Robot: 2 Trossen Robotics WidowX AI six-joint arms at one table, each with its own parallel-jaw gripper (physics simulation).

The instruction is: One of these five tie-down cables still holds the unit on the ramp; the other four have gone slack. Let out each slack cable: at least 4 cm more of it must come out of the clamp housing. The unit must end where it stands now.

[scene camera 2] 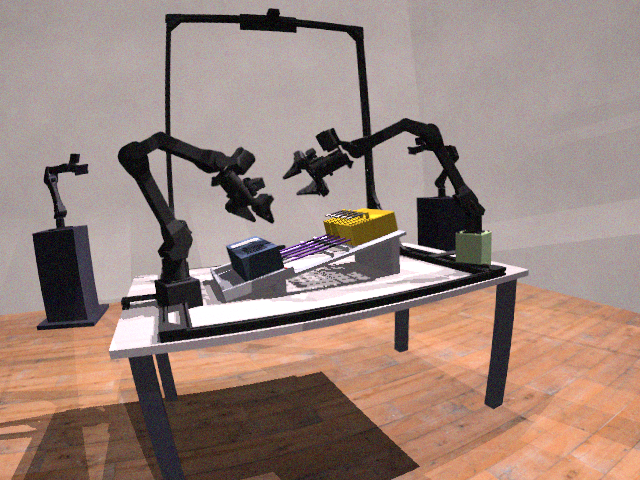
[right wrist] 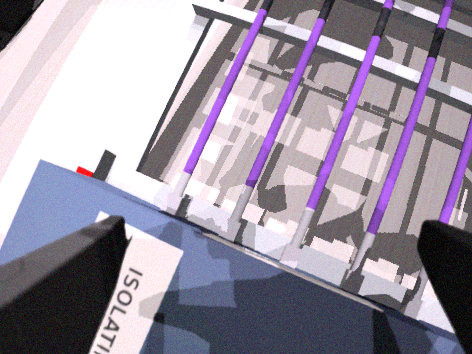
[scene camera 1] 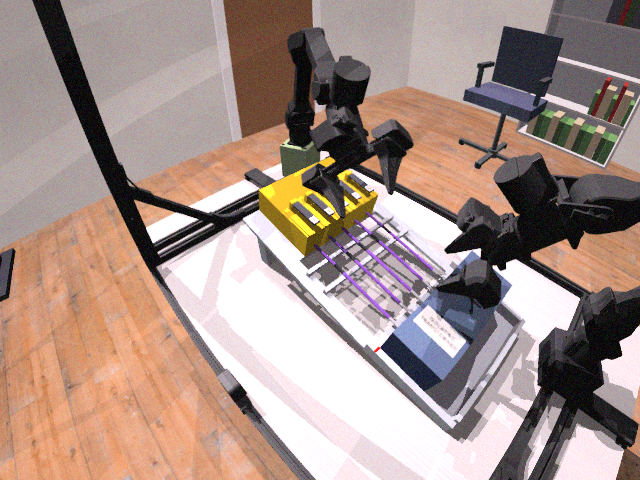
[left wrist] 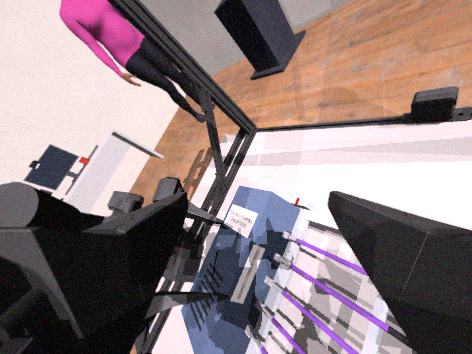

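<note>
The blue unit (scene camera 1: pixel 408 336) (scene camera 2: pixel 258 260) (left wrist: pixel 265 206) (right wrist: pixel 210 305) rests at the low end of the ramp (scene camera 2: pixel 379 258). The yellow clamp housing (scene camera 1: pixel 289 192) (scene camera 2: pixel 374 229) sits at the high end, with dark levers on top. Several purple cables (scene camera 1: pixel 361 289) (left wrist: pixel 330 256) (right wrist: pixel 220 102) run side by side from housing to unit; all look nearly straight, so I cannot tell which are slack. My left gripper (scene camera 1: pixel 366 203) (scene camera 2: pixel 291 186) (left wrist: pixel 257 198) is open and empty, high above the cables; in scene camera 1 it hides some levers. My right gripper (scene camera 1: pixel 443 271) (scene camera 2: pixel 262 221) (right wrist: pixel 275 233) is open and empty above the unit.
White crossbars lie beneath the cables. A red mark (scene camera 1: pixel 377 349) (left wrist: pixel 297 201) (right wrist: pixel 84 172) is at the ramp's edge beside the unit. A black frame (scene camera 2: pixel 168 103) (scene camera 1: pixel 87 118) rises over the table. The left arm stands on a green block (scene camera 1: pixel 299 159) (scene camera 2: pixel 473 248).
</note>
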